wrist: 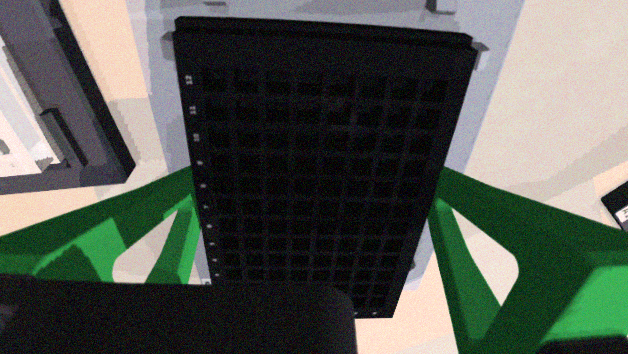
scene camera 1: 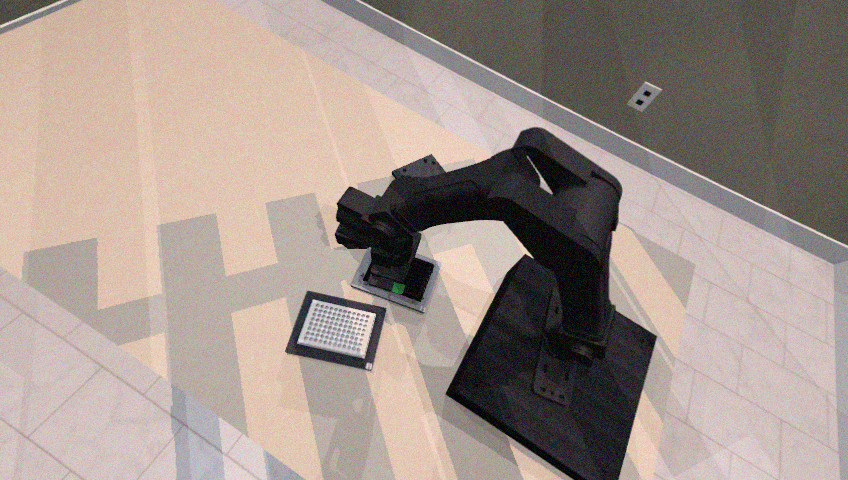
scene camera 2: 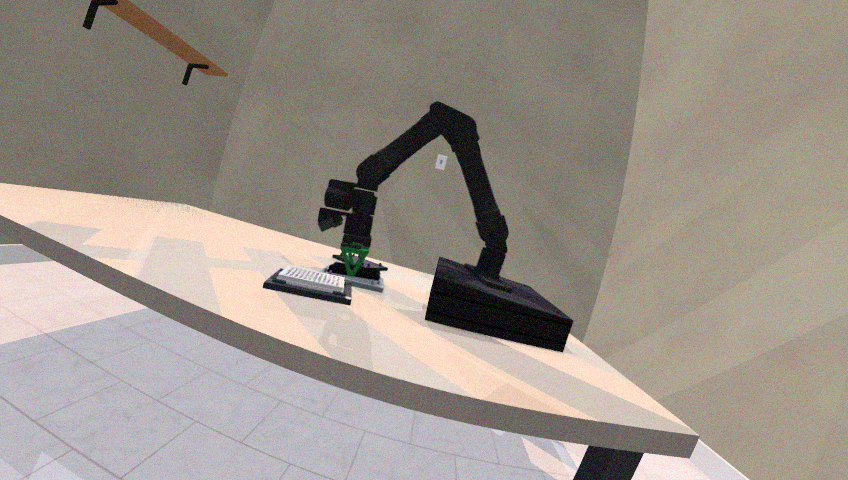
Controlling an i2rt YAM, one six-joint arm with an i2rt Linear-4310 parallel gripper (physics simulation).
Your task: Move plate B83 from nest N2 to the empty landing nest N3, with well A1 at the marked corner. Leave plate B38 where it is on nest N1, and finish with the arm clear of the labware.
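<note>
My gripper [scene camera 1: 392, 279] [scene camera 2: 355, 258] [wrist: 314, 177] has its green fingers shut on the long sides of a black plate [scene camera 1: 422, 279] [scene camera 2: 371, 272] [wrist: 320, 150]. The plate looks level, in or just over a grey nest [scene camera 1: 416, 304] [scene camera 2: 373, 285] [wrist: 487, 80]; I cannot tell if it touches. Its column 12 end is at the top of the wrist view; its A1 corner is hidden. A white plate [scene camera 1: 338, 327] [scene camera 2: 312, 278] [wrist: 12, 100] sits in a dark nest [scene camera 1: 333, 356] [scene camera 2: 315, 295] [wrist: 90, 150]. Plate and nest codes are unreadable.
Part of another dark nest [scene camera 1: 418, 166] shows behind the arm. A dark corner with a white label [wrist: 612, 197] shows at the wrist view's right edge. The arm's black base block [scene camera 1: 493, 368] [scene camera 2: 493, 315] stands on the table to the right of the nests.
</note>
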